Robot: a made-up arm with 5 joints. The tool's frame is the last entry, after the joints. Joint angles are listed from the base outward. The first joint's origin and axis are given. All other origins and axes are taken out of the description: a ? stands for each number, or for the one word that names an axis. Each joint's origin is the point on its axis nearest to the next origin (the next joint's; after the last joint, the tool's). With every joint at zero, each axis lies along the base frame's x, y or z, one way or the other. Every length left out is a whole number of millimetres.
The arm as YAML. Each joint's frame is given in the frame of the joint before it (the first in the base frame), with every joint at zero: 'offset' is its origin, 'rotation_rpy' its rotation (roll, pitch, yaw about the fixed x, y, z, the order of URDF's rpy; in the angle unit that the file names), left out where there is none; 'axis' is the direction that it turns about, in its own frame. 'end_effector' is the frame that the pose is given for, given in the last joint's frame.
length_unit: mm
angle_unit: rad
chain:
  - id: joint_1
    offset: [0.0, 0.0, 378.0]
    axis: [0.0, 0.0, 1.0]
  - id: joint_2
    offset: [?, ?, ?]
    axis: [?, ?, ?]
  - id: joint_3
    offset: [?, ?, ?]
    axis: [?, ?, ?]
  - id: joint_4
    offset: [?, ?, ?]
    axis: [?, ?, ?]
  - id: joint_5
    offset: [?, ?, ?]
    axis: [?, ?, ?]
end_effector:
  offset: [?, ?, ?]
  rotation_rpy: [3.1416, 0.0, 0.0]
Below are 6 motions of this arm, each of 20 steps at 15 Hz.
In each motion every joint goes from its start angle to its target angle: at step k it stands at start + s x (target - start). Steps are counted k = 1, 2, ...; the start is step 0. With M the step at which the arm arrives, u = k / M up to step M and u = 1 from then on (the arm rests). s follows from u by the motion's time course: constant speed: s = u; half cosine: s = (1 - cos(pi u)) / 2; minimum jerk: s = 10 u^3 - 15 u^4 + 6 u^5.
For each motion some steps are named. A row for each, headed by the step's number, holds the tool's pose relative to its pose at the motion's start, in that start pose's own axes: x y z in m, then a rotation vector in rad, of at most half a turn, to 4 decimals.
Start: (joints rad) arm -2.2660 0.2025 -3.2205 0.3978 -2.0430
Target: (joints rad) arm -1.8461 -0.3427 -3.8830 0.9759 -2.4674
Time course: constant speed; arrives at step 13
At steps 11, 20:
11: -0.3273 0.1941 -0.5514 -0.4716 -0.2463 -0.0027
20: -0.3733 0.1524 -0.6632 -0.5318 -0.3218 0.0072

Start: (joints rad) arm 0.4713 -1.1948 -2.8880 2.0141 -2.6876
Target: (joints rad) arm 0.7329 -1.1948 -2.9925 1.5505 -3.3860
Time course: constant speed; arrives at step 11
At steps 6, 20:
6: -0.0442 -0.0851 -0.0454 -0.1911 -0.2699 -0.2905
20: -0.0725 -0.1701 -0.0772 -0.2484 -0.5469 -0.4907

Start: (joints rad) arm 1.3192 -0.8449 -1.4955 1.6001 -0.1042
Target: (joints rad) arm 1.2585 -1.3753 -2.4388 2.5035 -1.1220
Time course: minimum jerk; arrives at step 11
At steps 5, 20:
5: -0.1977 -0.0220 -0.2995 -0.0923 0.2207 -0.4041
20: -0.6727 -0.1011 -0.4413 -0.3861 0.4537 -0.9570

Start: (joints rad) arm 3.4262 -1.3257 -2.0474 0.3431 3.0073
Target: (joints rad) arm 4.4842 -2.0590 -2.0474 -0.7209 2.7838
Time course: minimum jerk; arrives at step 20
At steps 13, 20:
13: 0.0765 -0.5601 -0.4632 0.7388 -1.1478 0.5895
20: 0.2603 -0.6586 -0.6068 1.1980 -1.3313 0.6892

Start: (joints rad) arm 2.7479 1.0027 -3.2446 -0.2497 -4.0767
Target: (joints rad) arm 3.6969 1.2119 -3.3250 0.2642 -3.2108
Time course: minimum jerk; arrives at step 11
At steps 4, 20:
4: -0.0920 0.1061 -0.0058 -0.2325 -0.0082 0.4026
20: -0.4632 0.2856 -0.1747 -1.0551 0.1465 1.3318

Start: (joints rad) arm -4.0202 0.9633 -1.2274 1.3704 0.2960
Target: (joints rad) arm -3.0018 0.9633 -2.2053 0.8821 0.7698
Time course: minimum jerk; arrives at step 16
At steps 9, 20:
9: -0.2374 -0.3726 -0.2806 0.0160 0.9486 -0.2451
20: -0.5911 -0.5624 -0.2554 0.3157 1.3034 -0.6346

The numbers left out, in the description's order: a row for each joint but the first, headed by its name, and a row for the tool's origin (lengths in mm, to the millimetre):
joint_2: xyz 0.0 0.0 0.0, axis 0.0 1.0 0.0
joint_3: xyz 38.0 0.0 199.0, axis 0.0 1.0 0.0
joint_4: xyz 121.0 0.0 -535.0, axis 0.0 1.0 0.0
joint_5: xyz 75.0 0.0 -96.0, axis 0.0 0.0 -1.0
tool: xyz 0.0 0.0 0.0

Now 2 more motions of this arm.
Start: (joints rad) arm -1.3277 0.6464 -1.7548 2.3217 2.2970
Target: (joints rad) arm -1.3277 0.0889 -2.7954 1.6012 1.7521
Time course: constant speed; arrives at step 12
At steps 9, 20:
9: 0.4527 0.5097 -0.1383 1.5156 -0.8716 -0.2996
20: 0.6071 0.6836 0.0092 2.0984 -1.0234 -0.2742

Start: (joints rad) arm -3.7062 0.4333 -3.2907 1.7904 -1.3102
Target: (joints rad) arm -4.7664 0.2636 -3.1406 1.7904 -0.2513
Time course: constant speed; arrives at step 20
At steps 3, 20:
3: -0.0411 0.0094 -0.0097 -0.0494 -0.1307 0.2351
20: -0.2103 -0.0048 -0.1492 -0.7398 -0.7056 1.4756

